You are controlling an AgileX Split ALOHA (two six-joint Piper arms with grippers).
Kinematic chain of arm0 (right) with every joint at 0, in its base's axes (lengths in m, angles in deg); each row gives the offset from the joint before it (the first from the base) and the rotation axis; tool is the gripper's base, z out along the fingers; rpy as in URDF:
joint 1: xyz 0 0 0.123 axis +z
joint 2: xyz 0 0 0 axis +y
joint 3: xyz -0.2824 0 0.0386 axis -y
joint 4: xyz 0.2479 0 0.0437 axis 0.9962 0 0.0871
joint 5: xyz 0 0 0 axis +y
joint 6: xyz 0.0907 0 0.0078 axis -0.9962 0 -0.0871
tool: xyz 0 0 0 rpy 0 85 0
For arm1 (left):
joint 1: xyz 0 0 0.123 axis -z
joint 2: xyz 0 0 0 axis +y
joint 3: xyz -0.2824 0 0.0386 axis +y
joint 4: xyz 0.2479 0 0.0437 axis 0.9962 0 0.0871
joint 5: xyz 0 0 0 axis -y
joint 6: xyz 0.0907 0 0.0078 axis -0.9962 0 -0.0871
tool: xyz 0 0 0 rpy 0 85 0
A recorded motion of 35 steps. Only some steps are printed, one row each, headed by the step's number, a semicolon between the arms.
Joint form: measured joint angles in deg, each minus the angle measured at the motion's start. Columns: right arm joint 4, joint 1, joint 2, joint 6, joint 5, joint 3; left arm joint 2, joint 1, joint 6, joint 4, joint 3, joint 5.
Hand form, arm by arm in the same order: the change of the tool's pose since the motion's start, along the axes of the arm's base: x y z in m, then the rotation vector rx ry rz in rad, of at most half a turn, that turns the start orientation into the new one. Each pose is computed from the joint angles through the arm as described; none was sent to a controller.
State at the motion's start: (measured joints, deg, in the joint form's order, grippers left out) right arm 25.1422 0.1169 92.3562 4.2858 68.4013 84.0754; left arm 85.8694 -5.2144 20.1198 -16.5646 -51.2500 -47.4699
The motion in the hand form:
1: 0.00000 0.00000 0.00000 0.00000 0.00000 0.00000; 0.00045 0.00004 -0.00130 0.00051 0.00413 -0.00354
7: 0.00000 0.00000 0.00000 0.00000 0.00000 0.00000; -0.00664 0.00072 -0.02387 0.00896 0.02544 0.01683
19: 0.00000 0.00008 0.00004 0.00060 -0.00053 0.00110; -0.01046 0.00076 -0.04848 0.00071 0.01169 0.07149
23: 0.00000 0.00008 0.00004 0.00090 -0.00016 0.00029; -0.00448 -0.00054 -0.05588 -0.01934 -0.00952 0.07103
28: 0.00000 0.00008 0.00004 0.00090 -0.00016 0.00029; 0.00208 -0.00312 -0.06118 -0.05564 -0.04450 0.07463
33: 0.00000 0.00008 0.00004 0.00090 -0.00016 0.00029; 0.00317 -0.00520 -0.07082 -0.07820 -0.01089 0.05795
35: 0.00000 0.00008 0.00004 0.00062 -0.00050 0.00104; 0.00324 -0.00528 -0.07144 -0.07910 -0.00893 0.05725
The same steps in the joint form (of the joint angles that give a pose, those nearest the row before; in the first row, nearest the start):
1: 0.00 0.00 0.00 0.00 0.00 0.00; 0.28 0.00 -0.21 0.00 0.00 0.00
7: 0.00 0.00 0.00 0.00 0.00 0.00; 1.42 0.00 -0.21 -0.12 4.39 4.55
19: 0.06 0.00 0.00 0.08 0.00 0.00; 3.46 0.00 -0.58 -2.76 8.91 12.17
23: 0.06 0.00 0.00 0.02 0.00 0.00; 5.39 0.00 -4.02 -6.49 8.98 14.80
28: 0.06 0.00 0.00 0.02 0.00 0.00; 7.02 0.00 -9.39 -12.79 8.98 17.35
33: 0.06 0.00 0.00 0.02 0.00 0.00; 9.18 0.00 -12.24 -15.29 8.97 16.72
35: 0.06 0.00 0.00 0.07 0.00 0.00; 9.32 0.00 -12.37 -15.40 8.98 16.71

